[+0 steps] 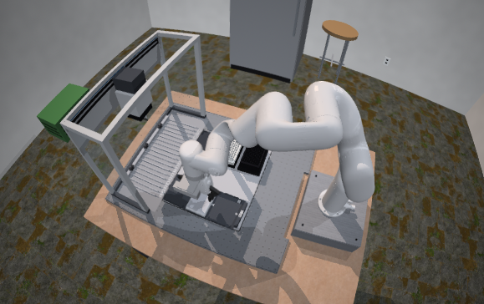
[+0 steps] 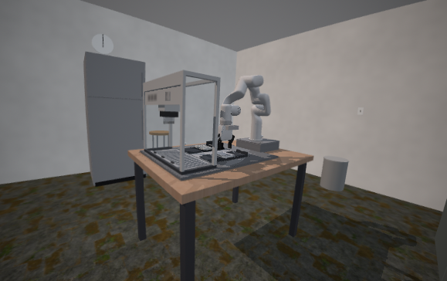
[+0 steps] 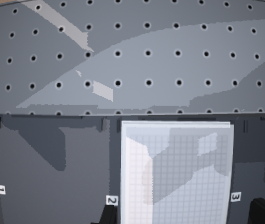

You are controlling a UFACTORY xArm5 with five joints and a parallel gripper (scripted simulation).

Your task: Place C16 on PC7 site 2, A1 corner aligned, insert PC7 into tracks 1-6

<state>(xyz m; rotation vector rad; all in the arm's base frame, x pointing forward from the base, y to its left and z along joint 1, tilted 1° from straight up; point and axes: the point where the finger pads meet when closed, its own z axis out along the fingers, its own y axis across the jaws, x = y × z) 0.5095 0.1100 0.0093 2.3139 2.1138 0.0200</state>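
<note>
Right now my hand is 50 mm above the plate carrier PC7 and 10 mm past it. The rest, counted from my hand: frame post (200 mm ahead, 180 mm above, 130 mm to the left); black deep-well block (260 mm to the right, 140 mm behind, 40 mm below).
</note>
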